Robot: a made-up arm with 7 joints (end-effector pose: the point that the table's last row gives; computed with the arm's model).
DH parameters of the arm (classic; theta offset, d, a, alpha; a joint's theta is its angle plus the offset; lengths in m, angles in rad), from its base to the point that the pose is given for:
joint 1: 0 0.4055 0 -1.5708
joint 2: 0 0 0 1.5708
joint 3: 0 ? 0.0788 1.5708
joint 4: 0 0 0.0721 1.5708
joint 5: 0 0.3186 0 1.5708
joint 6: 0 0 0.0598 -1.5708
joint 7: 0 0.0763 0 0
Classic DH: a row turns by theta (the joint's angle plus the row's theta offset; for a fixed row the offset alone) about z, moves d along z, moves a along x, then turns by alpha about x.
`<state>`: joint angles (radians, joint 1 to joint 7).
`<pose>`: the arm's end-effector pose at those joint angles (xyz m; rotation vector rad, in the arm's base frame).
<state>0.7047 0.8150 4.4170 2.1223 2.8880 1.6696 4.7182</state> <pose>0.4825 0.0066 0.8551 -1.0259 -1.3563 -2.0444</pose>
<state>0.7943 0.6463 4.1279 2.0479 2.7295 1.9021 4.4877</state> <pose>0.3571 -0.0443 0.9362 -0.9326 -1.8518 -2.2346</pose>
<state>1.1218 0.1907 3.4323 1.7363 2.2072 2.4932 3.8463</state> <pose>0.0575 -0.2766 0.8871 0.6695 1.7920 1.8898</pose>
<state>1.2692 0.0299 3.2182 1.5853 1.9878 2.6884 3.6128</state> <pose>0.0022 -0.3516 0.7830 0.6414 1.7106 2.0125</pose>
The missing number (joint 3, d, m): 0.2559
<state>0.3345 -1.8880 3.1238 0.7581 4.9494 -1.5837 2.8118</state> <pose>0.0002 -0.0716 0.0584 1.5869 0.8785 -0.4002</pose>
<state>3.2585 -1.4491 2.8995 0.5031 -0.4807 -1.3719 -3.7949</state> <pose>0.1317 -0.0279 0.0771 -1.2809 2.3830 0.1230</pose>
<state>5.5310 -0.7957 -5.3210 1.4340 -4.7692 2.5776 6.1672</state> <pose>0.1663 0.3330 0.7019 -2.1019 -1.0980 0.8857</pose>
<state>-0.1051 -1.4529 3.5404 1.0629 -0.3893 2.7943 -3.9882</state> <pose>-0.1655 -0.0748 0.1239 -0.2233 0.6746 2.5364</pose>
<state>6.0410 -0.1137 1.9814 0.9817 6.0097 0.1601 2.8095</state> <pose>-0.1058 0.4737 0.5108 -2.2047 0.8966 0.3824</pose>
